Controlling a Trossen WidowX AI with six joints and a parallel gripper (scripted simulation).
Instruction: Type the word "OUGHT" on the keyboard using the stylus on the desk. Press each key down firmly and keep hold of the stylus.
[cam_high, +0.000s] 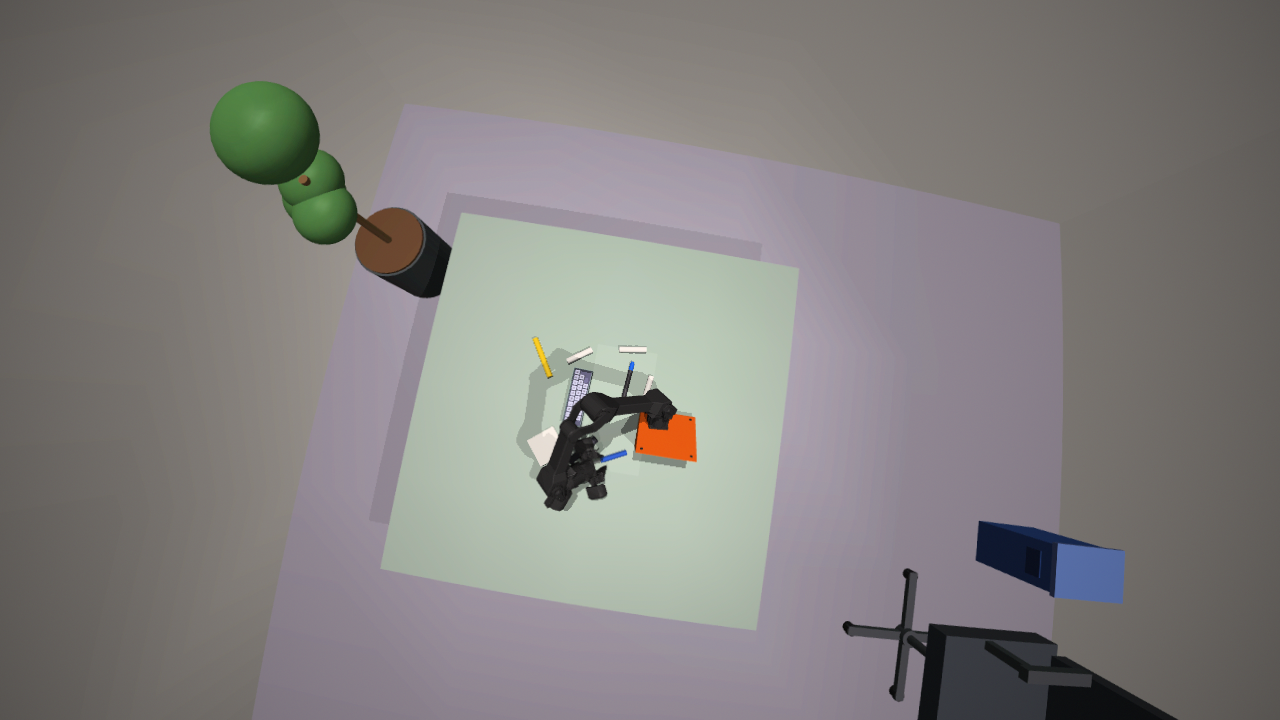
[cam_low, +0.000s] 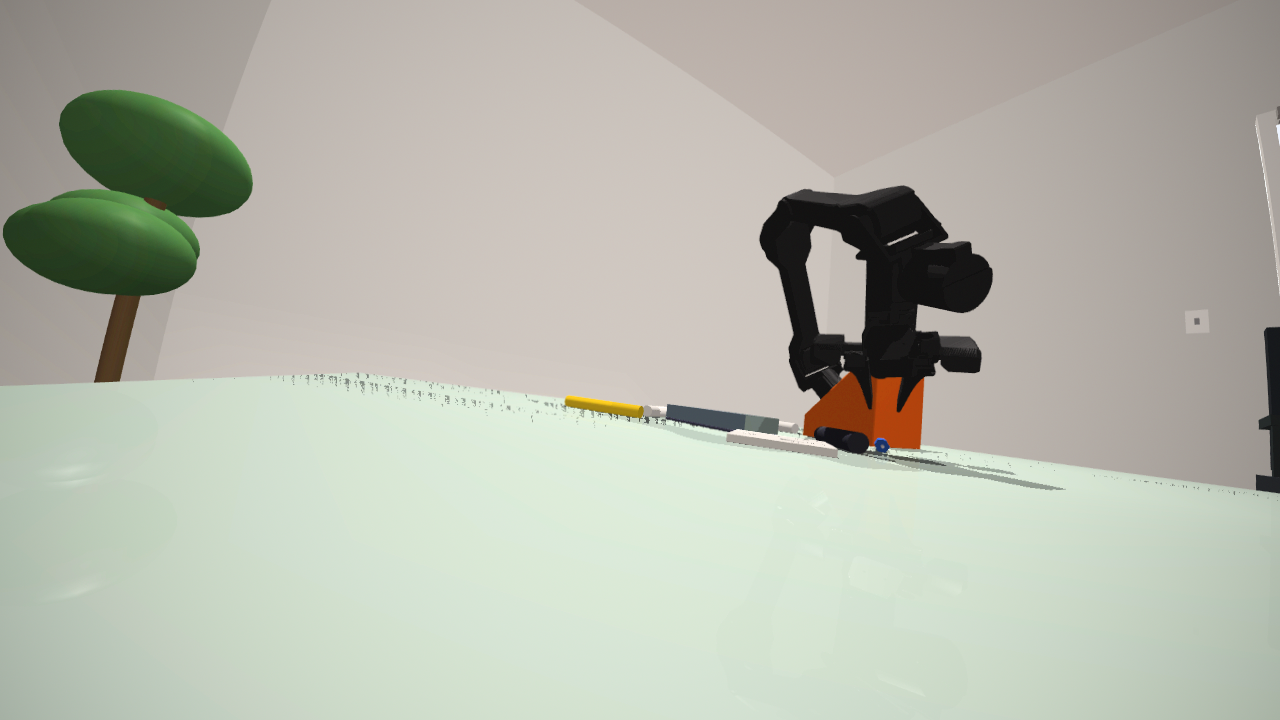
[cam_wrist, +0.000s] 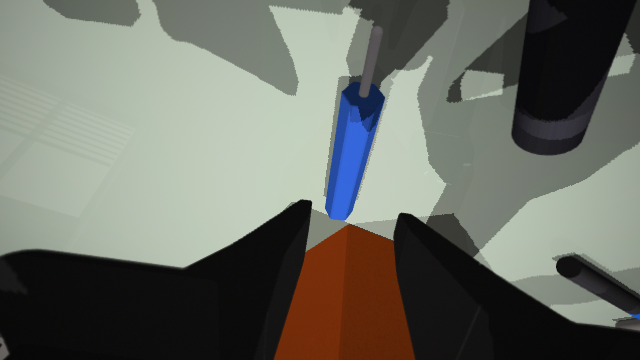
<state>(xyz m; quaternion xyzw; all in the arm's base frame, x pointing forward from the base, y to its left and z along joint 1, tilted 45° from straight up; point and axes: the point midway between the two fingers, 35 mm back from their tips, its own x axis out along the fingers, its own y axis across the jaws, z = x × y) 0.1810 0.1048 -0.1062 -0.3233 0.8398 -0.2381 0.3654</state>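
My gripper tip is now 50 mm above the blue stylus. Also, from my gripper tip: yellow pencil 330 mm to the right, 250 mm ahead, 50 mm below; white pad 200 mm ahead, 50 mm below, 20 mm to the right.
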